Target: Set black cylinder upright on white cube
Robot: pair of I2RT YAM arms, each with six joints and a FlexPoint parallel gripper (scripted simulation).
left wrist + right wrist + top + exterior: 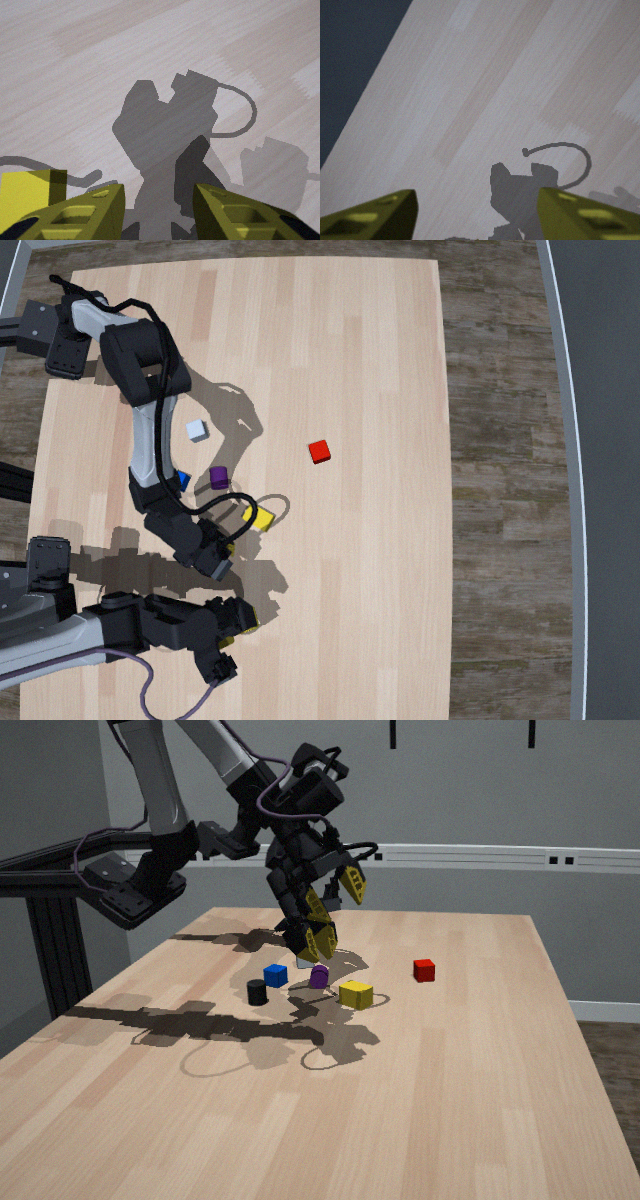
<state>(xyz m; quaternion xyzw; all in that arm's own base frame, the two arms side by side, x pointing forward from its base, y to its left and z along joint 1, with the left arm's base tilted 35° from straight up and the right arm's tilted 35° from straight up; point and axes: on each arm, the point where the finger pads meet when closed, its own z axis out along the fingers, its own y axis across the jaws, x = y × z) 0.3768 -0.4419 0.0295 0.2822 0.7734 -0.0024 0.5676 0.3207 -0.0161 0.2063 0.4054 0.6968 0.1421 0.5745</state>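
Observation:
Now: left hand 170 mm past the black cylinder, 80 mm to the right of it and 120 mm above it. The rest, counted from my left hand: blue cube 150 mm behind, 190 mm to the left, 130 mm below; purple cylinder 50 mm behind, 190 mm to the left, 130 mm below; yellow block 50 mm ahead, 100 mm to the left, 130 mm below.

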